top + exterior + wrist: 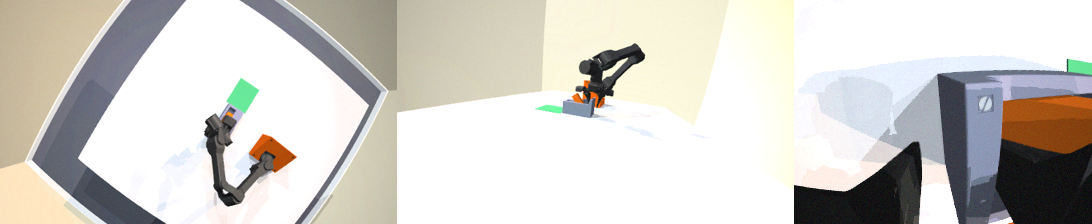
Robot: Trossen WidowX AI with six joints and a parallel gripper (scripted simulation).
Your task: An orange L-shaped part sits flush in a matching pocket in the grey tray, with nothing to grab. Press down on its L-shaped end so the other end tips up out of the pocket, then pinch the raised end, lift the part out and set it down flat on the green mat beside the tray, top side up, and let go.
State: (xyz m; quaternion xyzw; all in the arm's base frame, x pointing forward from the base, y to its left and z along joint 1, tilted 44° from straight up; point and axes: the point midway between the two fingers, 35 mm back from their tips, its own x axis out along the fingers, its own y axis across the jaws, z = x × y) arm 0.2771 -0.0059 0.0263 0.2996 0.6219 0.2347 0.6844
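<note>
The orange L-shaped part is 1 cm behind my gripper tip and 5 cm to the right of it. The rest, counted from my gripper tip: green mat: 2 cm behind, 23 cm to the right, 6 cm below.
</note>
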